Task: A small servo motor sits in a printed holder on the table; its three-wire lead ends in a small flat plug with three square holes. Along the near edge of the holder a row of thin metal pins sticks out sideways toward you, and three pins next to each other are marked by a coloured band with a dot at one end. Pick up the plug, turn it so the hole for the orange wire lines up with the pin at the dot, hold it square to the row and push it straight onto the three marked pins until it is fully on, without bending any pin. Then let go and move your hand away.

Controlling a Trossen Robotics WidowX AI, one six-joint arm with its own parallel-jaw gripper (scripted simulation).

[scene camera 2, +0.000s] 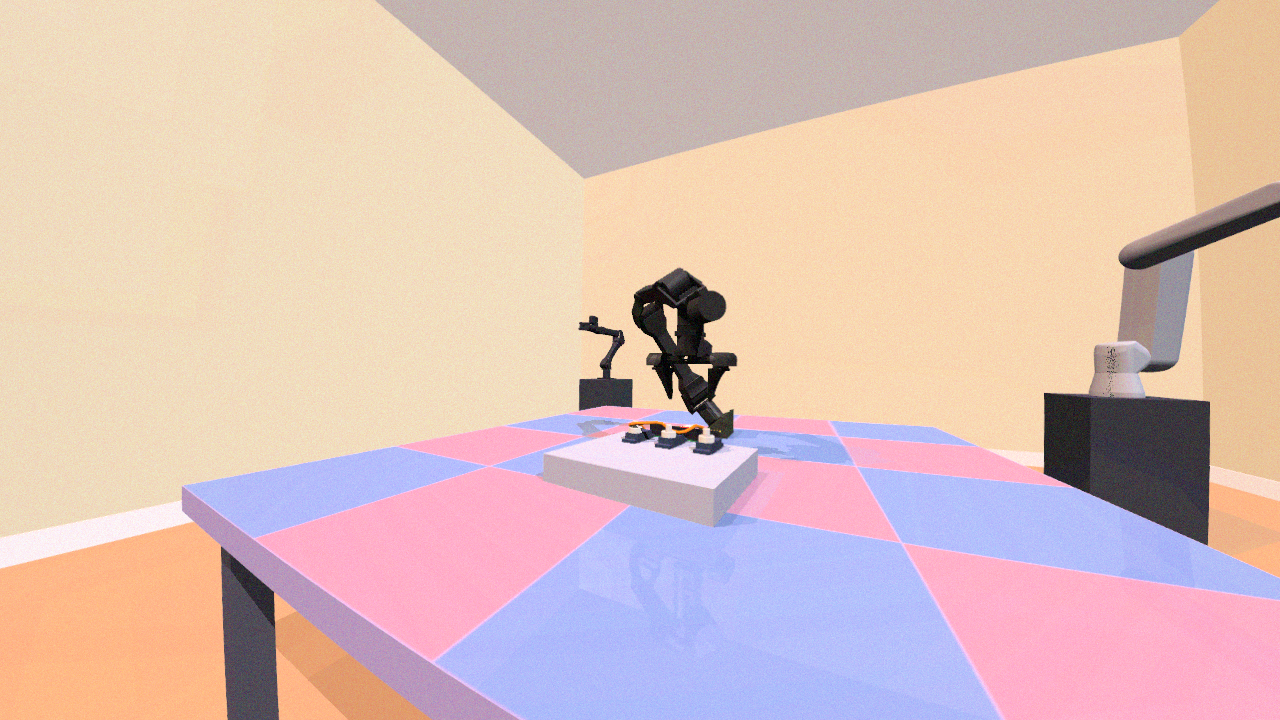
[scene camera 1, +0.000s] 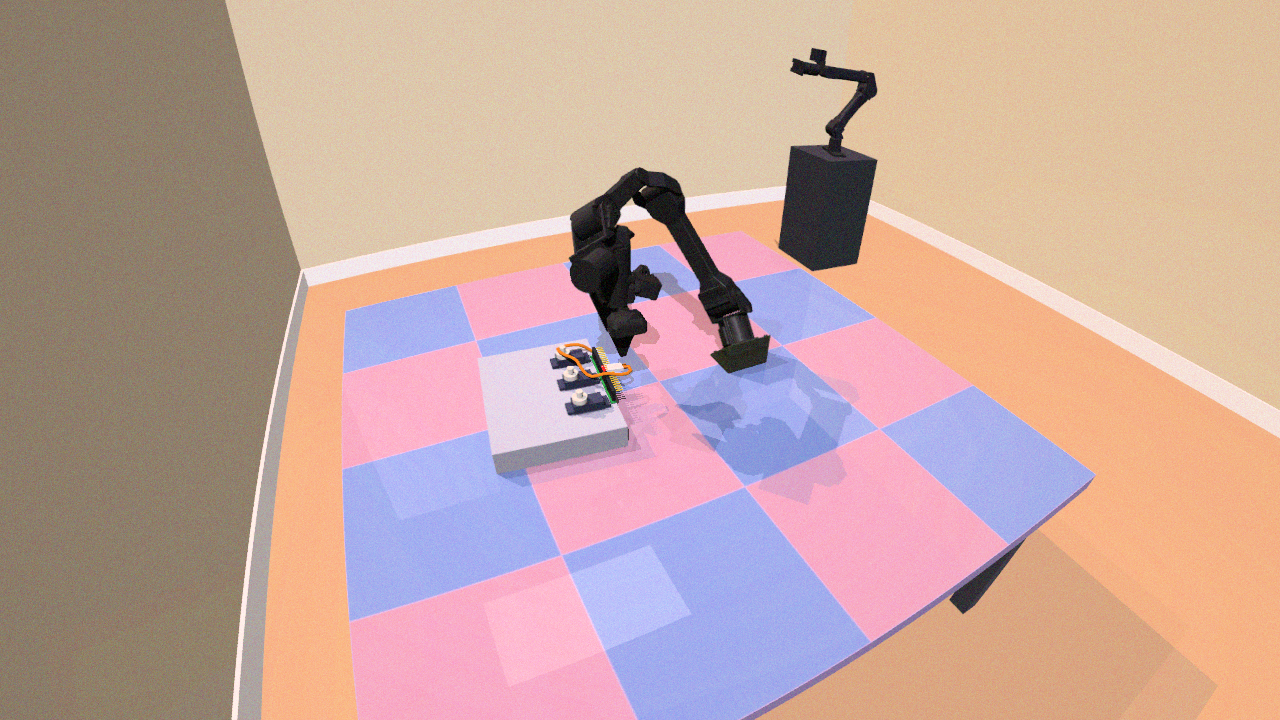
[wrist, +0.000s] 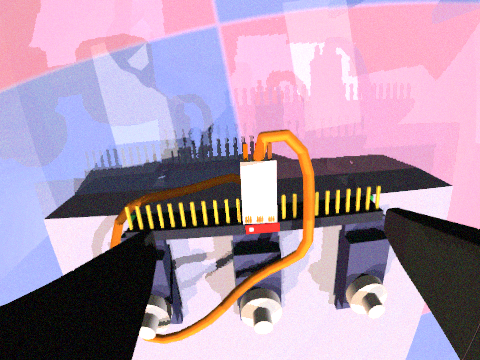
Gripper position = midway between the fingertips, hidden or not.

My gripper [scene camera 1: 615,343] is open, holding nothing. Also in view: a grey holder [scene camera 2: 698,488].
My gripper is seen too in scene camera 2 [scene camera 2: 689,400] and in the wrist view [wrist: 273,232]. The grey holder shows as well in scene camera 1 [scene camera 1: 528,425] and in the wrist view [wrist: 310,321].
